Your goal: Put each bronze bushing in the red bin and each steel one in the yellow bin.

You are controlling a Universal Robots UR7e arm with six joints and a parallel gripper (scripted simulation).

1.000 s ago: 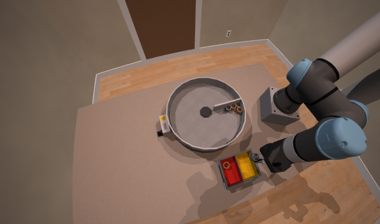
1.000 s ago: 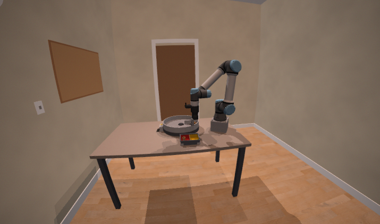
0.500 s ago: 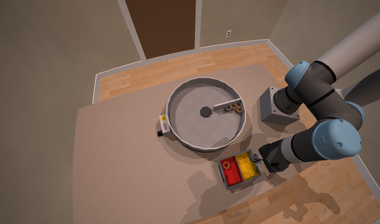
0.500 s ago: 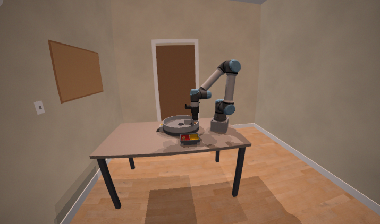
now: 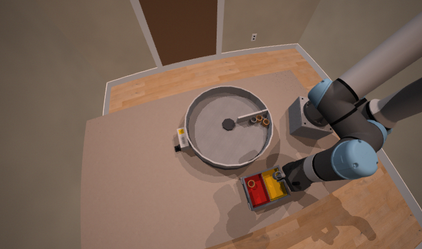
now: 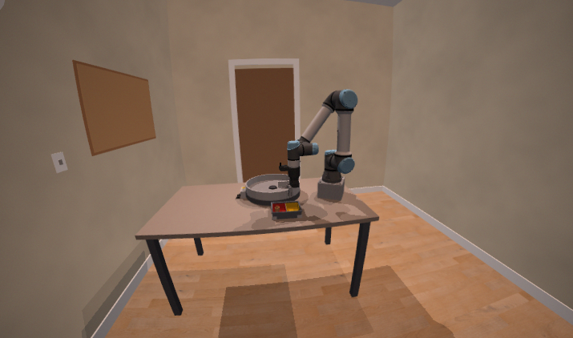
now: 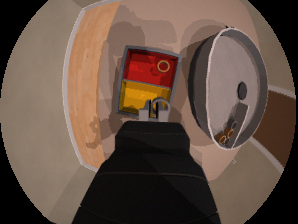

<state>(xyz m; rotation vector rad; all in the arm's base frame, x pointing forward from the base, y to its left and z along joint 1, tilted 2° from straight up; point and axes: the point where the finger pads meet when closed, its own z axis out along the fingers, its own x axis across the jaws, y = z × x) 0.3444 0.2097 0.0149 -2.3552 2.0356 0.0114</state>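
Right now the red bin is 4 cm ahead of my hand, 2 cm to the left of it and 11 cm below it. The rest, counted from my hand: turntable (10 cm ahead, 31 cm to the right, 8 cm below).
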